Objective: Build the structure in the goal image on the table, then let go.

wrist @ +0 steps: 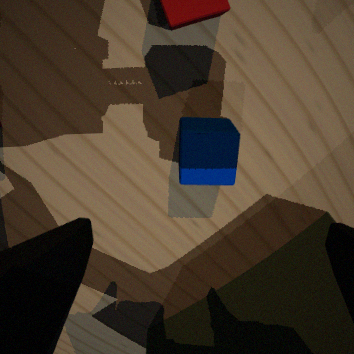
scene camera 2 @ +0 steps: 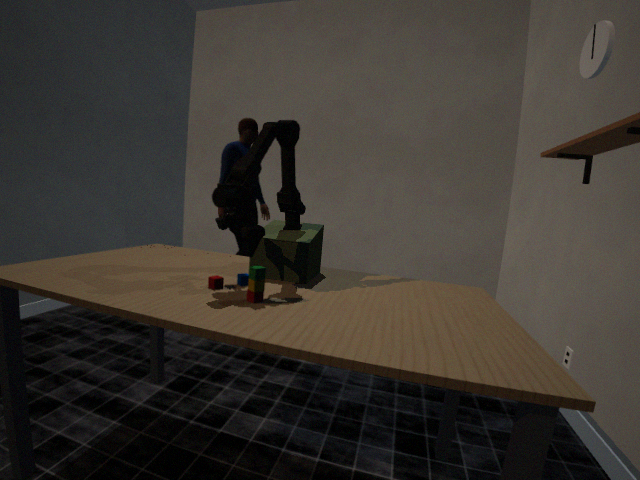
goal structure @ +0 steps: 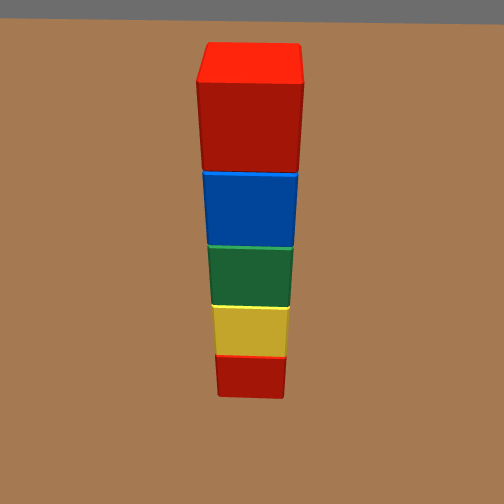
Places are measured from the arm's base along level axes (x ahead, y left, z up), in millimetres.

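Pixels of known places: gripper, between the fingertips: (wrist: 214,234) (scene camera 2: 245,253); arm's base, origin of its link: (scene camera 2: 292,227).
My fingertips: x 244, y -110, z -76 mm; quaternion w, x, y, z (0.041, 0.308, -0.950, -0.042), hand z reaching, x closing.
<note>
Ahead of a thing's pixels: the offset from my fingertips to its middle. Level surfaces: height alone.
A stack stands upright on the table @[103 mm down] (scene camera 2: 392,330) in the scene view: a red cube @[146 mm ahead, 74 mm left, 86 mm down] (scene camera 2: 255,296) at the bottom, a yellow-orange cube @[152 mm ahead, 77 mm left, 54 mm down] (scene camera 2: 255,285) in the middle and a green cube @[153 mm ahead, 78 mm left, 21 mm down] (scene camera 2: 256,272) on top. A blue cube @[4 mm back, 3 mm right, 86 mm down] (scene camera 2: 242,279) (wrist: 208,150) lies behind and left of the stack. Another red cube @[61 mm ahead, 71 mm right, 86 mm down] (scene camera 2: 215,282) (wrist: 196,10) lies left of the blue one and is cut off at the top of the wrist view. My gripper (scene camera 2: 237,235) (wrist: 214,234) is open and empty above the table; the blue cube shows ahead of its fingertips in the wrist view.
A green box (scene camera 2: 309,258) (wrist: 280,285) stands under the arm's base, behind the stack and near the blue cube. A person (scene camera 2: 234,155) stands behind the arm. Shadows of the arm fall around the cubes. A wall shelf (scene camera 2: 599,140) is at the far right.
</note>
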